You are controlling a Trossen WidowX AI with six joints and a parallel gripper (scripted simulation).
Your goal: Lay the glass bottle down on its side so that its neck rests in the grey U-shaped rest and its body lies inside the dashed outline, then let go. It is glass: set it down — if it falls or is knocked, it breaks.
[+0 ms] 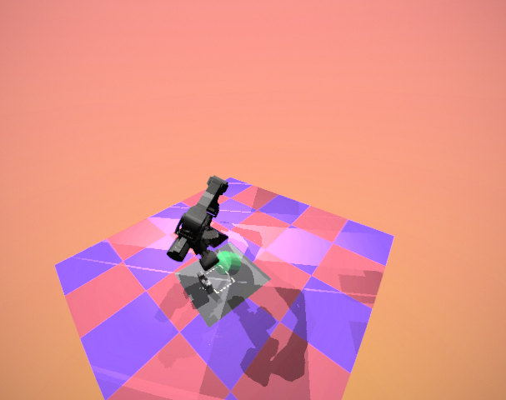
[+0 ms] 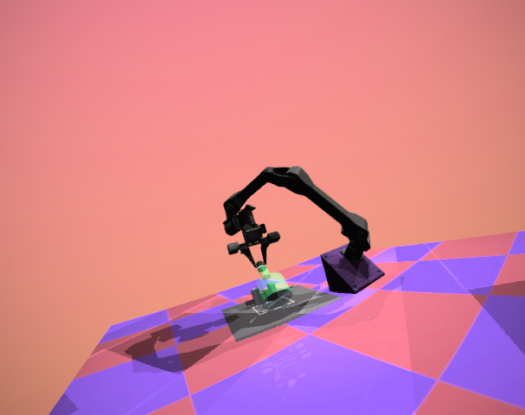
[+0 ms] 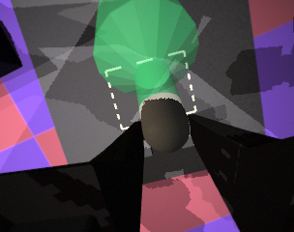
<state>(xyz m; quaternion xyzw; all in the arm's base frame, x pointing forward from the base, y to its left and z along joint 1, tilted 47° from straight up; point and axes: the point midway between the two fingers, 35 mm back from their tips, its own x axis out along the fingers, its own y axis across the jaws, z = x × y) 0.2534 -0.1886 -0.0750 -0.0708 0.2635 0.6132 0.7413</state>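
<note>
My gripper tip is now 130 mm above the dark grey mat, 40 mm to the right of it and 10 mm short of it. Also, from my gripper tip: green glass bottle (30 mm to the left, 30 mm below, 10 mm ahead).
</note>
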